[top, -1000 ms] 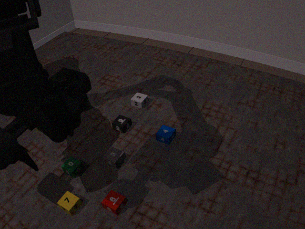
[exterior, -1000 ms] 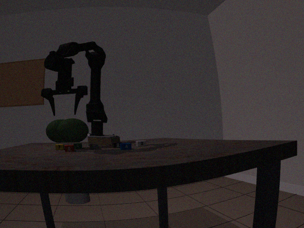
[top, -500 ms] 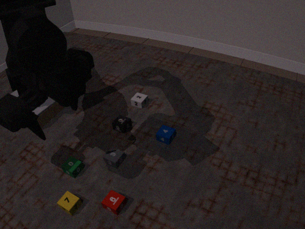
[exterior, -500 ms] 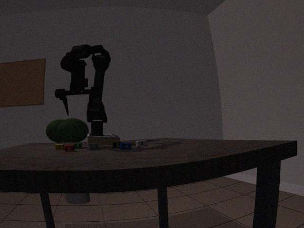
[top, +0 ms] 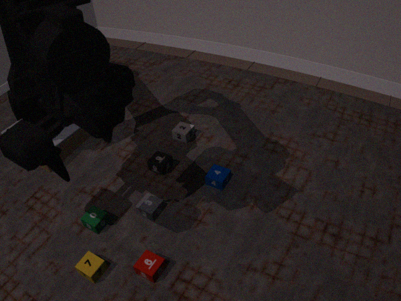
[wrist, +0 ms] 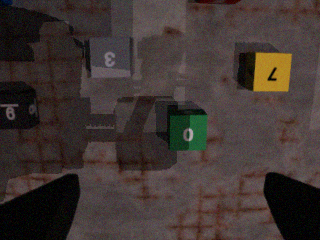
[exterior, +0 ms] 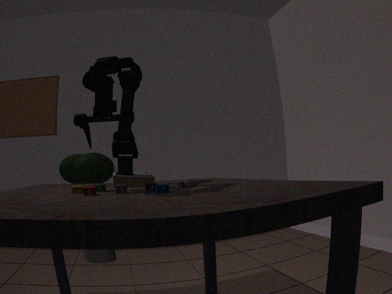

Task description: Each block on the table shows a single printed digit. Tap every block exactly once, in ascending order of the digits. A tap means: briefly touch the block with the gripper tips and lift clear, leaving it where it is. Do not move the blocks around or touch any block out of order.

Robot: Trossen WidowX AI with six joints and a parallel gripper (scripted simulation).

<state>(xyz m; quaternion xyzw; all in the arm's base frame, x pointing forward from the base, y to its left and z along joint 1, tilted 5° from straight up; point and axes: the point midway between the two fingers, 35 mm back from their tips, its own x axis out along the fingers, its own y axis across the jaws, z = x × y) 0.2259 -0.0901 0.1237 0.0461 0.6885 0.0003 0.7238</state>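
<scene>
My gripper tip is now 1 cm past the green block, 2 cm to the left of it and 12 cm above it. From my gripper tip the other things lie so: grey block: 5 cm ahead, 4 cm to the left, 12 cm below; yellow block: 3 cm ahead, 9 cm to the right, 12 cm below; red block: 11 cm ahead, 5 cm to the right, 12 cm below.
</scene>
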